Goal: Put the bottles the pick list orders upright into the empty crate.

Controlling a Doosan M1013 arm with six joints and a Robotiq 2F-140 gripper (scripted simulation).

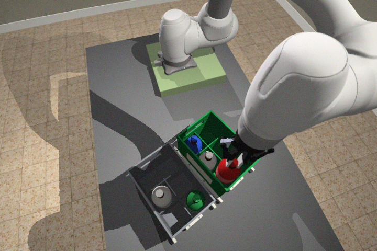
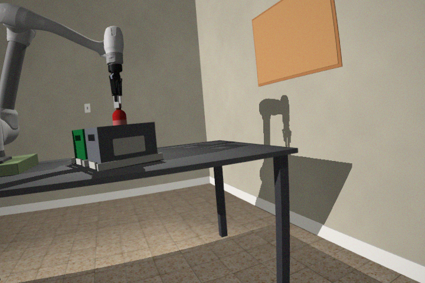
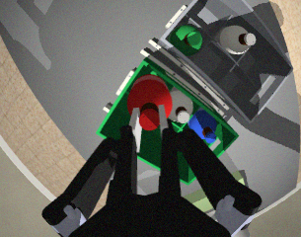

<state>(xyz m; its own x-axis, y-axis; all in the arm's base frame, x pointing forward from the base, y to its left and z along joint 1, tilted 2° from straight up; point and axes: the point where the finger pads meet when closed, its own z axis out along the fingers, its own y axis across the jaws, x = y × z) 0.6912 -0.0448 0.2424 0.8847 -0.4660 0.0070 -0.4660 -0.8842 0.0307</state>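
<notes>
My gripper is now 8 cm above the red bottle. Round my hand: blue bottle: 21 cm below, 16 cm behind, 6 cm to the right; green bottle: 21 cm below, 13 cm to the right, 5 cm ahead; green crate: 22 cm below, 10 cm behind, 1 cm to the left.
</notes>
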